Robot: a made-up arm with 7 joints.
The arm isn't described. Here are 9 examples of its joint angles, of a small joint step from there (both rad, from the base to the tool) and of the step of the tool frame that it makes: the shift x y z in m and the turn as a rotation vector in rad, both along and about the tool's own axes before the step.
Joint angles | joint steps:
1: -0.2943 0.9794 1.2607 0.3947 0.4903 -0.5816 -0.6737 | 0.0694 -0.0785 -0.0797 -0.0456 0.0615 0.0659 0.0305
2: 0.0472 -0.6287 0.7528 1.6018 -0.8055 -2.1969 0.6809 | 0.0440 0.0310 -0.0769 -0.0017 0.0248 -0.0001 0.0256
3: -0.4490 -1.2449 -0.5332 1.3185 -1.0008 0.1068 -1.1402 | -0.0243 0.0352 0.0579 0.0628 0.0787 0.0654 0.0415
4: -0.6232 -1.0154 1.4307 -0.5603 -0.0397 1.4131 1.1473 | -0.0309 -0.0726 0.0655 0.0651 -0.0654 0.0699 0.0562
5: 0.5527 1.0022 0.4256 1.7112 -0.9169 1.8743 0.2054 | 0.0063 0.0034 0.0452 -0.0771 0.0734 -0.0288 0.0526
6: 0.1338 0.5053 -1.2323 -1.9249 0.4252 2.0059 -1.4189 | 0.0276 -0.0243 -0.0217 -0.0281 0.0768 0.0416 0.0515
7: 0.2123 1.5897 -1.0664 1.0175 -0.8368 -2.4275 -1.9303 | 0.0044 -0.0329 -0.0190 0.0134 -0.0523 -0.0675 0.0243
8: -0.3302 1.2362 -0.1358 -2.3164 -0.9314 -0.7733 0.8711 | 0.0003 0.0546 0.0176 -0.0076 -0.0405 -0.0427 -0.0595
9: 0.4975 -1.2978 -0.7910 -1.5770 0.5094 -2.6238 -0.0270 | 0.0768 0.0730 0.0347 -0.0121 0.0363 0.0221 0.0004
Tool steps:
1: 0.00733 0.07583 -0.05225 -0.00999 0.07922 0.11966
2: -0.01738 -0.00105 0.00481 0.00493 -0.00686 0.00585
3: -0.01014 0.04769 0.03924 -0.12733 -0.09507 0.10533
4: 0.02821 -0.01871 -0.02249 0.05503 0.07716 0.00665
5: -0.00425 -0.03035 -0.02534 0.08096 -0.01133 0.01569
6: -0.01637 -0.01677 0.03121 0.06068 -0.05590 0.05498
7: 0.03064 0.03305 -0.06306 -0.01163 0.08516 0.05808
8: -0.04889 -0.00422 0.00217 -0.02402 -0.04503 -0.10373
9: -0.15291 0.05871 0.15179 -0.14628 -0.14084 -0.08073
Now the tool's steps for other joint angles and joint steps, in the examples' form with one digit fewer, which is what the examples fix.
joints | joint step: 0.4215 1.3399 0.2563 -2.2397 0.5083 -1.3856 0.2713 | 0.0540 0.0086 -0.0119 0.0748 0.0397 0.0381 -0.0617
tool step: -0.0871 0.0147 0.0554 -0.1127 0.0063 -0.1554
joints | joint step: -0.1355 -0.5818 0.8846 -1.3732 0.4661 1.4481 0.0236 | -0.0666 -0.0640 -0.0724 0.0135 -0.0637 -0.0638 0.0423
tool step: -0.0442 -0.1150 -0.0253 0.0146 0.0143 -0.2453
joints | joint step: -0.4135 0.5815 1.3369 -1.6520 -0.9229 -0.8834 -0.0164 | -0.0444 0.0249 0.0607 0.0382 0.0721 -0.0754 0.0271
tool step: -0.0363 -0.0468 -0.0133 0.0139 0.0918 -0.0848
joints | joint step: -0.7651 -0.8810 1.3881 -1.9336 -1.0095 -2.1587 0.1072 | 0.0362 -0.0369 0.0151 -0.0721 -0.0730 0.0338 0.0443
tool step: 0.0536 -0.0124 -0.0827 0.0995 0.0360 0.0930
